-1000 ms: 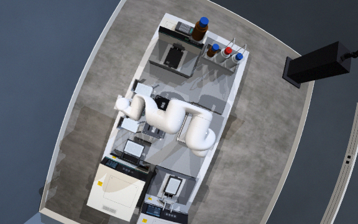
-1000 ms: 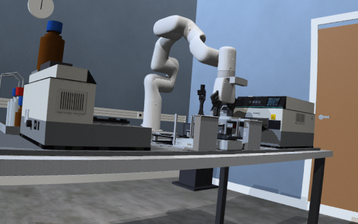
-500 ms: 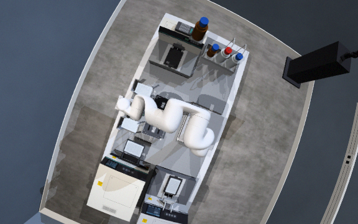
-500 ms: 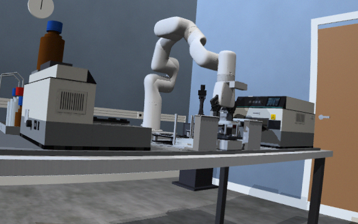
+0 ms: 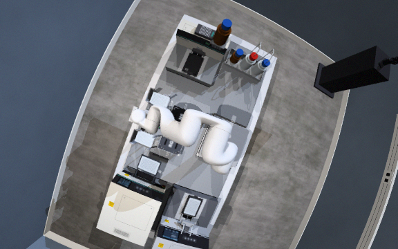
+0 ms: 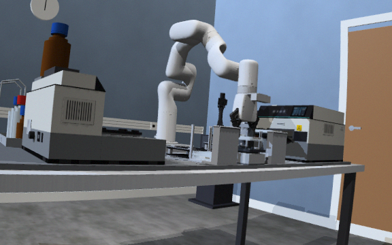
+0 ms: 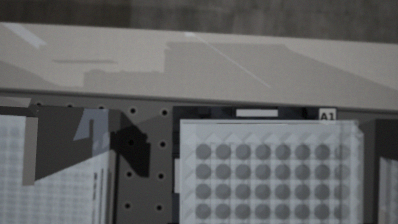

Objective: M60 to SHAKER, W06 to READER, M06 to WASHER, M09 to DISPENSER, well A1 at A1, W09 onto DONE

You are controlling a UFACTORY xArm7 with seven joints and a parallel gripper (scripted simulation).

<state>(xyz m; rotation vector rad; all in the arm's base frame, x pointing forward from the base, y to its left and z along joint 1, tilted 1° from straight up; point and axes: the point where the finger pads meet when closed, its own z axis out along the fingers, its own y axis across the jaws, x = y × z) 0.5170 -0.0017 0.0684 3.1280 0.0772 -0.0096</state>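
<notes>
Right now my hand is 10 mm above the plate M60. The rest, counted from my hand: black nest N6: 190 mm behind, 100 mm to the right, 70 mm below; then yellow warning label: 390 mm to the left, 60 mm above; then grey regrip nest RG: 200 mm behind, 110 mm to the left, 50 mm below.
</notes>
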